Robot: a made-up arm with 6 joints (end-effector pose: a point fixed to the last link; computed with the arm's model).
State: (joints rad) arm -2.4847 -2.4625 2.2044 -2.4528 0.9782 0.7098
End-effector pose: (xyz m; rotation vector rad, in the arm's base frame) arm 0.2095 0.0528 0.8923 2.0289 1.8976 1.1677
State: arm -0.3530 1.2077 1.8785 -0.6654 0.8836 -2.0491
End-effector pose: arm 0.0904 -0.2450 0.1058 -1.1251 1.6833 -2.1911
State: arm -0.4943 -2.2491 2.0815 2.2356 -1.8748 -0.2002
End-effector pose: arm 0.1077 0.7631 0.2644 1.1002 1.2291 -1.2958
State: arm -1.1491 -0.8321 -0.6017 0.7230 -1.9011 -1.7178
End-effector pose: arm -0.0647 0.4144 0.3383 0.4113 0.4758 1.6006
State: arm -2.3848 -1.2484 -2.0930 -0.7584 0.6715 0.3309
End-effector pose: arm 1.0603 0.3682 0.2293 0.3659 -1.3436 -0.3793
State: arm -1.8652 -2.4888 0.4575 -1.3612 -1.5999 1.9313
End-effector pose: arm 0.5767 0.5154 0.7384 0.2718 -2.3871 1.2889
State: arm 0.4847 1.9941 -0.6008 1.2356 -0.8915 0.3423
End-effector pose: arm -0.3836 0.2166 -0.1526 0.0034 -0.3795 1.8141
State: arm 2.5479 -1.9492 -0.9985 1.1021 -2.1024 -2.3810
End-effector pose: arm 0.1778 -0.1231 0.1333 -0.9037 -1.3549 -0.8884
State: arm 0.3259 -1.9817 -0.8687 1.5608 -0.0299 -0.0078
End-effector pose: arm -0.2670 0.4653 0.1868 1.3834 2.2734 -0.9679
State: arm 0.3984 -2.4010 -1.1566 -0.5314 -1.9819 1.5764
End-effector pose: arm -0.2369 0.1126 0.7405 1.4416 -2.4143 0.4644
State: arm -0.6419 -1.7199 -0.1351 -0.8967 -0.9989 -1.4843
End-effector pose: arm -0.5256 0.6541 0.3826 -0.7192 1.7660 2.1298
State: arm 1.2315 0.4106 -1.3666 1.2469 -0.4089 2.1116
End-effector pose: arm -0.4592 -0.3664 0.1890 0.2971 2.9116 0.2158
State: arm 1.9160 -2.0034 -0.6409 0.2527 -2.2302 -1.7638
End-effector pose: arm -0.1431 -0.1770 0.3469 -0.1269 -1.1005 -0.5272
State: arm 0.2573 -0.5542 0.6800 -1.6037 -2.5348 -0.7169
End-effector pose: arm -0.6362 0.5324 -0.4206 0.5501 -2.3422 1.2446
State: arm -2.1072 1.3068 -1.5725 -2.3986 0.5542 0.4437
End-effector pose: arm 0.3563 -0.5163 0.5688 -2.7843 1.1924 0.7724
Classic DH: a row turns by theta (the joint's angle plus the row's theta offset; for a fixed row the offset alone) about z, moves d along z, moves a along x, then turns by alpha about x. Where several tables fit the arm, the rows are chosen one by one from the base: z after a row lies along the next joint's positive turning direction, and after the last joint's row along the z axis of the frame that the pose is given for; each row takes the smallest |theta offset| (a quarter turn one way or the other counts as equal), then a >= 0, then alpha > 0; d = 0 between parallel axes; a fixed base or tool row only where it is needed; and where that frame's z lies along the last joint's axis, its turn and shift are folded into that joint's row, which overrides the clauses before.
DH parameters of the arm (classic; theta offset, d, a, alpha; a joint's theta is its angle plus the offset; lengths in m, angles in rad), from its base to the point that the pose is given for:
joint 1: 0 0.1566 -0.2781 1.5708
joint 2: 0 -0.2078 0.0611 1.5708
joint 3: 1.5708 0.2561 0.0107 1.5708
joint 4: -1.5708 0.0764 0.1124 -1.5708
joint 5: 0 -0.369 -0.3343 1.5708
joint 6: -1.5708 0.0778 0.0389 -1.5708
tool (fixed): -1.5708 -0.1089 0 0

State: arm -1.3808 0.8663 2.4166 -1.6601 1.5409 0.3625
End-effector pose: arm -0.1930 -0.1564 -0.4811 -0.7645 0.3977 -2.3914
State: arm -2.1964 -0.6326 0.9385 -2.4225 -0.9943 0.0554
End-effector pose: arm 0.6251 0.6184 0.1132 -0.2431 -2.4735 0.2204
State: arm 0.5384 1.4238 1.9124 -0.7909 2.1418 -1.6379
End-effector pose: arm 0.0891 -0.2510 0.4858 -1.4378 -0.2102 -2.7314
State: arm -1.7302 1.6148 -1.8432 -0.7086 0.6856 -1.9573
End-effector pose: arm 0.4663 -0.2976 0.0300 2.0047 0.8144 -0.5139
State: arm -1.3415 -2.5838 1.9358 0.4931 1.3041 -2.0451
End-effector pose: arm -0.3052 0.2998 0.1573 2.0889 -1.4698 -1.1924
